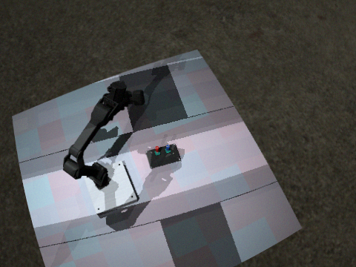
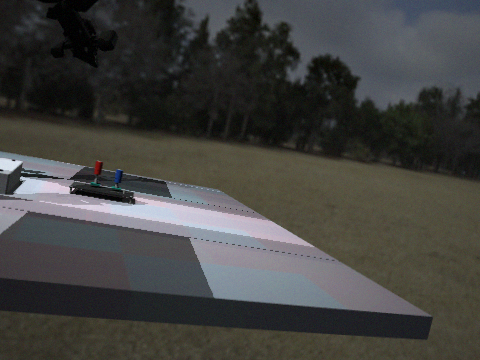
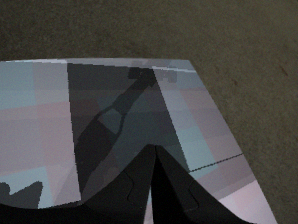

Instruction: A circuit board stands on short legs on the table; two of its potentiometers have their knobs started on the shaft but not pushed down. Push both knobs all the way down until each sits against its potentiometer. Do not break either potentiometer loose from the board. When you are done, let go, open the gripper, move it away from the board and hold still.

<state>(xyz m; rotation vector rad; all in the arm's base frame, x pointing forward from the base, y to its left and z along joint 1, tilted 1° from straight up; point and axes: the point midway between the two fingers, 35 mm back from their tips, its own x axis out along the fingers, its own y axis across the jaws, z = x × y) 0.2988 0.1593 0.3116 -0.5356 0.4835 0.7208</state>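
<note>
Right now my gripper tip is 27 cm above the red knob, 19 cm to the left of it and 1 cm short of it. Round my gripper tip: blue knob 28 cm below, 21 cm to the right, 6 cm ahead.
</note>
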